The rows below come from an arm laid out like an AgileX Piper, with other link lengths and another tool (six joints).
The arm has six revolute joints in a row. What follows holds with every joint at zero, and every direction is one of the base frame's. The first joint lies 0.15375 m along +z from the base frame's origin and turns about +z. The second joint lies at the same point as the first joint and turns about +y. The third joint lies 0.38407 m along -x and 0.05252 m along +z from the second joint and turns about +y. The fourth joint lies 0.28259 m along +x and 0.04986 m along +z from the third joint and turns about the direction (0.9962, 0, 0.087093). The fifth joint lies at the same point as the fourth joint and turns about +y. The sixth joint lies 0.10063 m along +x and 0.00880 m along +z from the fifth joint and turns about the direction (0.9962, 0, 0.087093). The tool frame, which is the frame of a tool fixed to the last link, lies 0.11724 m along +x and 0.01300 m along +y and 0.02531 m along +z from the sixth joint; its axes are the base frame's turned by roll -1.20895, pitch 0.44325 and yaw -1.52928 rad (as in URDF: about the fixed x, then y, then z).
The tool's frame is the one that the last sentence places.
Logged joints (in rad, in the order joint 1, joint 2, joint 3, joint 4, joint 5, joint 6), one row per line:
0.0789 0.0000 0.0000 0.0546 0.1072 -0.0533
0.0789 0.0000 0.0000 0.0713 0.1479 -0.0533
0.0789 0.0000 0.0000 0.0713 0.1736 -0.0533
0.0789 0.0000 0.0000 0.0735 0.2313 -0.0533
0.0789 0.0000 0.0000 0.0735 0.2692 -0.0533
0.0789 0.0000 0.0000 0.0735 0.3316 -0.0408
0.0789 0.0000 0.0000 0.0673 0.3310 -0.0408
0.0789 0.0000 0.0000 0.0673 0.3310 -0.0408
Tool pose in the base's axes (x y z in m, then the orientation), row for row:
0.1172 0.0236 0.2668 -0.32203 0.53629 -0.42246 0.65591
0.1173 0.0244 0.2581 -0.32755 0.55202 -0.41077 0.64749
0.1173 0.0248 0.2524 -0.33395 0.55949 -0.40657 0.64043
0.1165 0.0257 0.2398 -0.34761 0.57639 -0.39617 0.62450
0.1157 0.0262 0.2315 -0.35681 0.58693 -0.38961 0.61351
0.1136 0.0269 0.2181 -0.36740 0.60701 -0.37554 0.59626
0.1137 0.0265 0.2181 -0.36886 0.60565 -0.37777 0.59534
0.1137 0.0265 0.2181 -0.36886 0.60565 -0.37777 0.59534
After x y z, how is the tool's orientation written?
As a quaternion, x y z w.
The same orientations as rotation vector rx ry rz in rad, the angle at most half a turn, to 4 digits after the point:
-0.7299 1.2155 -0.9575
-0.7449 1.2553 -0.9341
-0.7616 1.2759 -0.9272
-0.7978 1.3229 -0.9093
-0.8226 1.3532 -0.8982
-0.8530 1.4094 -0.8719
-0.8567 1.4067 -0.8774
-0.8567 1.4067 -0.8774

